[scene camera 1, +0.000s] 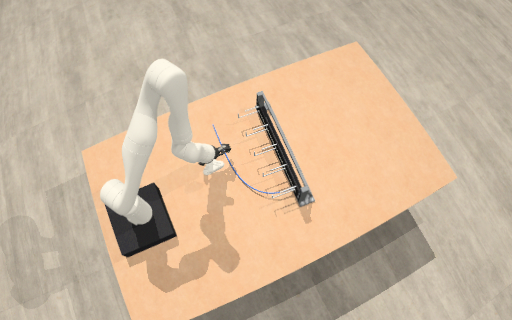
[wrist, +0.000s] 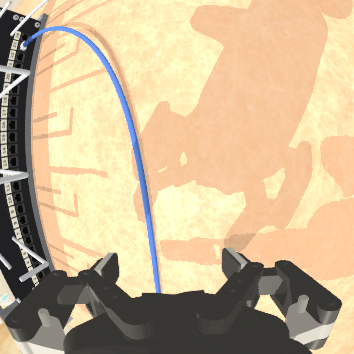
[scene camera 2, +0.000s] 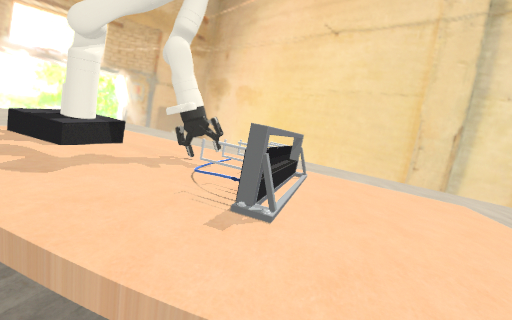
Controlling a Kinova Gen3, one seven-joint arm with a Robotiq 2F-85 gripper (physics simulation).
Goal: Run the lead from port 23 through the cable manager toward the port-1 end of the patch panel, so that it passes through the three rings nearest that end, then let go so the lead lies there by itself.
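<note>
The blue lead (scene camera 1: 245, 184) (scene camera 2: 215, 174) (wrist: 136, 145) leaves the port-23 end of the patch panel (scene camera 2: 252, 150) (wrist: 13, 125), curves outward and runs beside the cable manager, on the robot's side. Its free end points up-left in scene camera 1. Several pale wire rings, one of them this ring (wrist: 20, 175), stand out from the panel front; the long run of lead lies apart from the rings towards the port-1 end. My gripper (scene camera 1: 227, 149) (scene camera 2: 205, 150) (wrist: 169, 262) is open over the lead. In the wrist view the lead runs between the spread fingers, not gripped, and disappears behind the gripper body.
The panel's grey frame stands on feet with slanted braces (scene camera 2: 270, 182). The rings reach out between the gripper and the panel. The robot's black base (scene camera 1: 162, 215) (scene camera 2: 92, 132) stands at the table's other side. Arm shadows cross the wooden table (scene camera 1: 370, 125) (scene camera 2: 375, 240).
</note>
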